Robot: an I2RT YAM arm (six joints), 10 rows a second.
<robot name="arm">
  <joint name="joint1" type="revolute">
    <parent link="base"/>
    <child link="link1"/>
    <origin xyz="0 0 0.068"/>
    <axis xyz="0 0 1"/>
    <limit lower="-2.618" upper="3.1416"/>
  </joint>
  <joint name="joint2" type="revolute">
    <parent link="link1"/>
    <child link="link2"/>
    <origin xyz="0.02 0.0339 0.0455" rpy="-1.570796 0 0"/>
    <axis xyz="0 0 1"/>
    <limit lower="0" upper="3.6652"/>
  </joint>
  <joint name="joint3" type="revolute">
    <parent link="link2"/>
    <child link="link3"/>
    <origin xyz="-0.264 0 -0.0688" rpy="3.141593 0 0"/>
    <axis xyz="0 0 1"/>
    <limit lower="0" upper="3.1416"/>
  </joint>
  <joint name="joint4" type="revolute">
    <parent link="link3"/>
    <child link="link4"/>
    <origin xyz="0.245 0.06 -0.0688"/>
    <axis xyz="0 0 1"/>
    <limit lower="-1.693" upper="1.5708"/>
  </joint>
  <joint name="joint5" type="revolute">
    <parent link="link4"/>
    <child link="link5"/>
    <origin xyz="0.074 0.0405 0.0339" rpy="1.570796 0 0"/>
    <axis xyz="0 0 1"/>
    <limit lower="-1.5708" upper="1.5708"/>
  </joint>
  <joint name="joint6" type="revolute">
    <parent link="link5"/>
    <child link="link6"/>
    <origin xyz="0.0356 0 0.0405" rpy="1.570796 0 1.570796"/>
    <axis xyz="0 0 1"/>
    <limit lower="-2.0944" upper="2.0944"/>
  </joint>
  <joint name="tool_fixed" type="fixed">
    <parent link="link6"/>
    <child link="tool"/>
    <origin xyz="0 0 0" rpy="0 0 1.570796"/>
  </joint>
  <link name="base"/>
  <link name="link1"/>
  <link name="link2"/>
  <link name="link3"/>
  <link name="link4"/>
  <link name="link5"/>
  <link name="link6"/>
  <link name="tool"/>
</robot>
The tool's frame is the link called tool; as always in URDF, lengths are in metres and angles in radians.
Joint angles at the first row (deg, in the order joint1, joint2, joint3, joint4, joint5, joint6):
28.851, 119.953, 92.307, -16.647, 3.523, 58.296
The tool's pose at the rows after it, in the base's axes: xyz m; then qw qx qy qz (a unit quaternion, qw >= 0):
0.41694, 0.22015, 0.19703, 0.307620, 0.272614, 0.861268, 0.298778
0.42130, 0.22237, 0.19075, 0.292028, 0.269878, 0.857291, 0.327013
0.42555, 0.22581, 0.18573, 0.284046, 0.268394, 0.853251, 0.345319
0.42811, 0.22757, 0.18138, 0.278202, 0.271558, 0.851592, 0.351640
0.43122, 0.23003, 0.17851, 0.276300, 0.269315, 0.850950, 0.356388
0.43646, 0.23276, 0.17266, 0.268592, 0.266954, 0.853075, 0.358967
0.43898, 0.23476, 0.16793, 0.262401, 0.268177, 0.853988, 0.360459
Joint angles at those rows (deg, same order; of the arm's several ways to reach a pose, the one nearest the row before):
27.911, 118.736, 86.805, -7.289, 1.015, 62.557
27.642, 120.041, 86.881, -4.874, -2.457, 63.788
27.629, 121.414, 87.436, -3.028, -4.373, 64.732
27.621, 122.384, 87.876, -2.380, -5.080, 65.535
27.669, 123.392, 88.685, -1.888, -5.617, 65.620
27.598, 125.151, 90.276, -2.136, -6.580, 65.634
27.632, 126.246, 91.067, -2.198, -7.078, 66.003

